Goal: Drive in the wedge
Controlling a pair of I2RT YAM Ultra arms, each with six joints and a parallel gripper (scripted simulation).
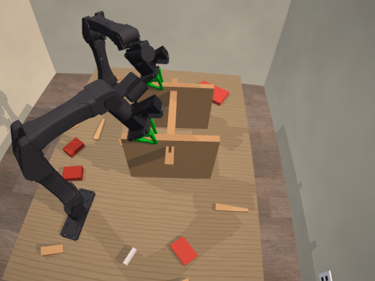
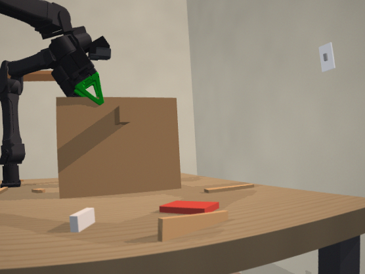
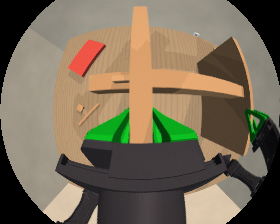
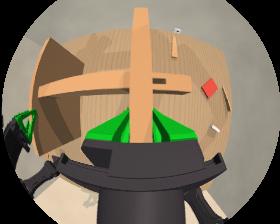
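My left hand is 13 cm to the left of the light wooden rail, 5 cm short of it and 4 cm above it. The rest, counted from my left hand: white block (60 cm to the right, 23 cm below, 8 cm behind).
The light wooden rail is 130 mm to the left of my right hand, 50 mm ahead of it and 40 mm below it. Also, from my right hand: white block (330 mm to the right, 230 mm below, 80 mm behind).
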